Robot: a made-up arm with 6 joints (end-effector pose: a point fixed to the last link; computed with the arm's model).
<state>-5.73 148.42 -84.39 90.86 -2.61 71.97</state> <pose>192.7 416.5 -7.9 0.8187 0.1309 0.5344 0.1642</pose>
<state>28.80 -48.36 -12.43 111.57 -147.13 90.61</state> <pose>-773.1 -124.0 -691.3 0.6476 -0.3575 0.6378 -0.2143</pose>
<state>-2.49 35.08 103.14 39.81 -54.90 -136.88</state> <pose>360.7 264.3 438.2 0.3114 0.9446 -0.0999 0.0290</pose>
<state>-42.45 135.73 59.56 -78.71 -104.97 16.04</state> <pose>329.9 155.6 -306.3 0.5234 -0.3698 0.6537 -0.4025</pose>
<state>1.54 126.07 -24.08 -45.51 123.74 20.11</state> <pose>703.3 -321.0 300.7 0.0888 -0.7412 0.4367 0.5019</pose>
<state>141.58 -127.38 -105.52 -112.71 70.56 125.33</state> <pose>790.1 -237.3 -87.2 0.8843 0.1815 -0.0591 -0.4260</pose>
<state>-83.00 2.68 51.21 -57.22 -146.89 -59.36</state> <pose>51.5 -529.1 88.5 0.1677 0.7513 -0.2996 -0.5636</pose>
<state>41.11 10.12 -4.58 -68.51 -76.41 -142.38</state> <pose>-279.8 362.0 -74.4 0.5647 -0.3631 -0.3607 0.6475</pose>
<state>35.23 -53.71 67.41 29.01 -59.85 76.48</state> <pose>-367.3 57.1 -541.1 0.7838 0.0221 0.3502 -0.5124</pose>
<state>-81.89 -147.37 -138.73 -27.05 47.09 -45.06</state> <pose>-8.5 300.3 -53.7 0.5524 0.2518 0.3507 0.7131</pose>
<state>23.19 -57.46 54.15 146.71 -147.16 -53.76</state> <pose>-576.2 367.9 51.0 0.1016 0.6450 0.7422 0.1511</pose>
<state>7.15 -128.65 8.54 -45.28 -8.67 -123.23</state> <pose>430.9 218.8 -650.5 0.2875 -0.5587 -0.6879 0.3632</pose>
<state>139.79 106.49 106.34 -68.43 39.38 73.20</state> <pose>753.1 2.4 366.9 0.7371 0.1910 -0.6426 0.0850</pose>
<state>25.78 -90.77 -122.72 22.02 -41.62 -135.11</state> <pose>382.0 198.8 -295.7 0.5370 0.8350 0.1068 0.0540</pose>
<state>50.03 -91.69 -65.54 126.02 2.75 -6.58</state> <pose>535.6 -182.8 -583.7 0.3270 0.8403 0.2893 -0.3213</pose>
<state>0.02 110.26 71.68 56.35 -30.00 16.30</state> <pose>539.9 502.5 164.2 0.1686 -0.3272 -0.9048 0.2143</pose>
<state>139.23 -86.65 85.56 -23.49 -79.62 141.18</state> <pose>-266.9 -614.0 225.0 0.3548 0.0170 -0.5201 -0.7767</pose>
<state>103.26 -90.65 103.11 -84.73 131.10 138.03</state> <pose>-413.2 66.7 -101.7 0.7325 0.4452 0.4933 -0.1481</pose>
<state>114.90 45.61 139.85 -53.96 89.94 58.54</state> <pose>387.6 -47.6 396.6 0.4618 0.3060 -0.8301 -0.0625</pose>
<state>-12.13 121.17 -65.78 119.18 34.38 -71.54</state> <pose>-50.9 219.1 216.4 0.0448 -0.1990 0.2486 -0.9469</pose>
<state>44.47 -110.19 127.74 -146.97 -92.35 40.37</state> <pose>-298.0 -324.8 24.9 0.1625 0.2800 -0.8187 -0.4742</pose>
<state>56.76 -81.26 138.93 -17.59 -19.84 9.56</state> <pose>-145.8 -365.6 -401.3 0.7617 -0.3671 0.2613 -0.4656</pose>
